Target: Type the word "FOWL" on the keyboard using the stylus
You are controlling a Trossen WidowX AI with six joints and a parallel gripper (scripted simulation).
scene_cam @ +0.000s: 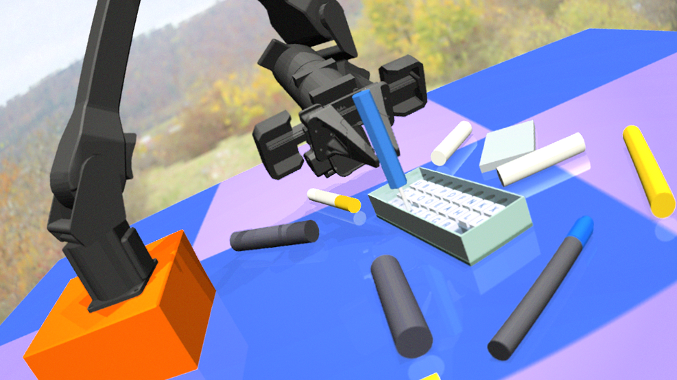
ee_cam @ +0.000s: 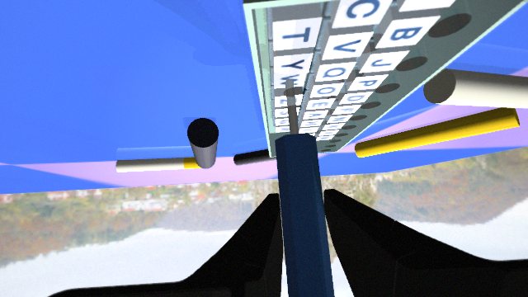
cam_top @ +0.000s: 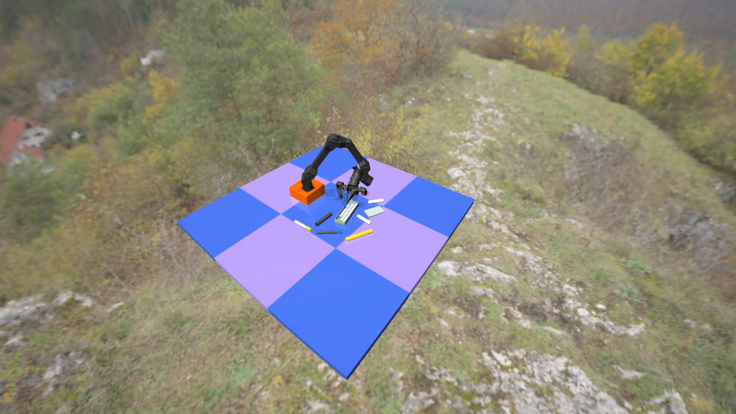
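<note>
Now: gripper tip 3 cm short of the keyboard end wall, 2 cm to the left of it and 5 cm above it. The rest, counted from my gripper tip: blue stylus 1 cm below; then stylus tip 5 cm below; then grey pad 13 cm ahead, 10 cm to the left, 6 cm below.
</note>
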